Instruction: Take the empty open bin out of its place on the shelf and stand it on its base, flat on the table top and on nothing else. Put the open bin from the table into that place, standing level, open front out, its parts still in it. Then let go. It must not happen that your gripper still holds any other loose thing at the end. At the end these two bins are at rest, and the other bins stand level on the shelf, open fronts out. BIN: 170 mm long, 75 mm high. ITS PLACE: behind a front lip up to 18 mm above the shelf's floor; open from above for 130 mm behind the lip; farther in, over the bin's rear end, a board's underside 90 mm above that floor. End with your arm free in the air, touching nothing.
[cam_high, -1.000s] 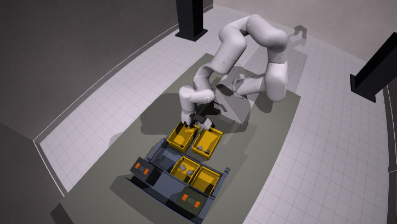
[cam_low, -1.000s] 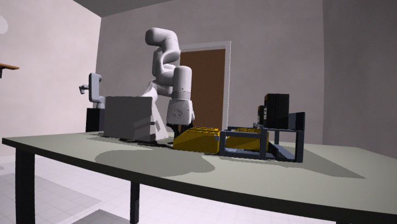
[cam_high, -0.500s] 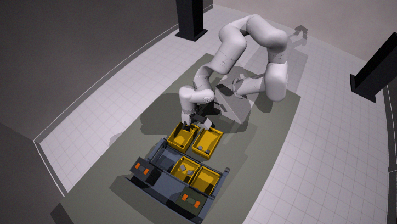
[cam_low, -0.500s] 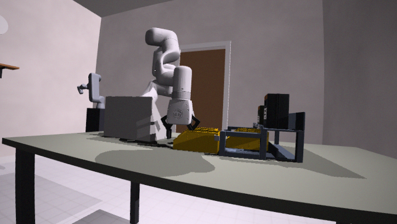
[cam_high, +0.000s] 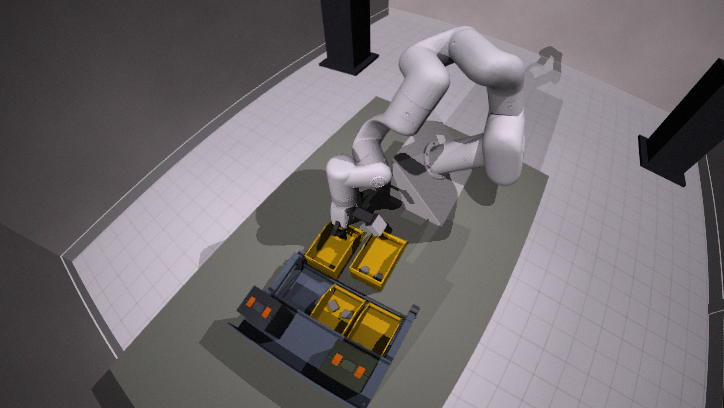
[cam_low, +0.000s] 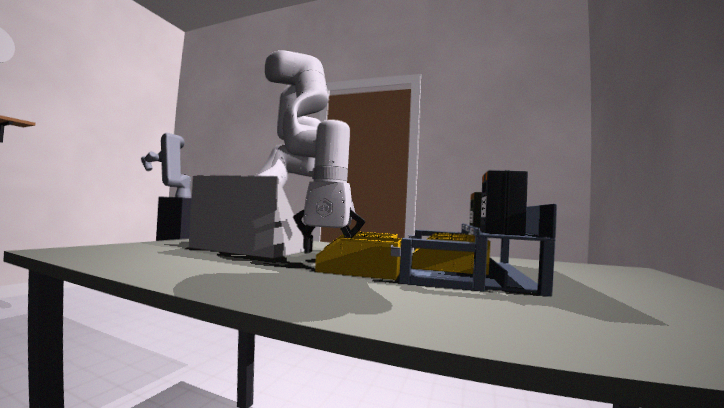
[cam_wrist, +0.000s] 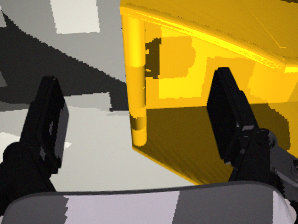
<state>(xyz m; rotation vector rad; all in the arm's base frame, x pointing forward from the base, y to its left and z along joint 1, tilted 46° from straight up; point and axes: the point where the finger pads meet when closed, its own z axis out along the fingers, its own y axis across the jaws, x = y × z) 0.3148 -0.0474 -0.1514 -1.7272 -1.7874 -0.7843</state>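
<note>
My gripper is now 17 cm short of the shelf's front bar, 12 cm to the right of it and 3 cm above it. Also, from my hand: black box: 36 cm ahead, 12 cm above, 1 cm to the left.
</note>
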